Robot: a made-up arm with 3 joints. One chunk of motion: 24 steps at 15 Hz.
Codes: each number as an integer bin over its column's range. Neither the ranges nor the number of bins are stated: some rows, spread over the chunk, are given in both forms.
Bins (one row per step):
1: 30 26 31
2: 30 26 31
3: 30 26 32
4: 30 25 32
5: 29 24 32
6: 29 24 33
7: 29 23 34
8: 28 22 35
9: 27 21 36
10: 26 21 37
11: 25 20 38
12: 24 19 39
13: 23 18 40
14: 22 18 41
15: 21 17 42
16: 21 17 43
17: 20 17 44
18: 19 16 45
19: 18 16 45
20: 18 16 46
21: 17 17 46
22: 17 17 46
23: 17 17 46
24: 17 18 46
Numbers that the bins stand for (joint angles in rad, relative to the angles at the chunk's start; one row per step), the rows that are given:
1: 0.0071 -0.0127 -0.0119
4: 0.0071 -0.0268 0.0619
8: -0.0167 -0.0692 0.2833
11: -0.0524 -0.0975 0.5048
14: -0.0881 -0.1257 0.7262
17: -0.1119 -0.1398 0.9476
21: -0.1476 -0.1398 1.0952
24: -0.1476 -0.1257 1.0952
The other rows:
2: 0.0071 -0.0127 -0.0119
3: 0.0071 -0.0127 0.0619
5: -0.0048 -0.0410 0.0619
6: -0.0048 -0.0410 0.1357
7: -0.0048 -0.0551 0.2095
9: -0.0286 -0.0833 0.3571
10: -0.0405 -0.0833 0.4310
12: -0.0643 -0.1116 0.5786
13: -0.0762 -0.1257 0.6524
15: -0.1000 -0.1398 0.8000
16: -0.1000 -0.1398 0.8738
18: -0.1238 -0.1540 1.0214
19: -0.1357 -0.1540 1.0214
20: -0.1357 -0.1540 1.0952
22: -0.1476 -0.1398 1.0952
23: -0.1476 -0.1398 1.0952

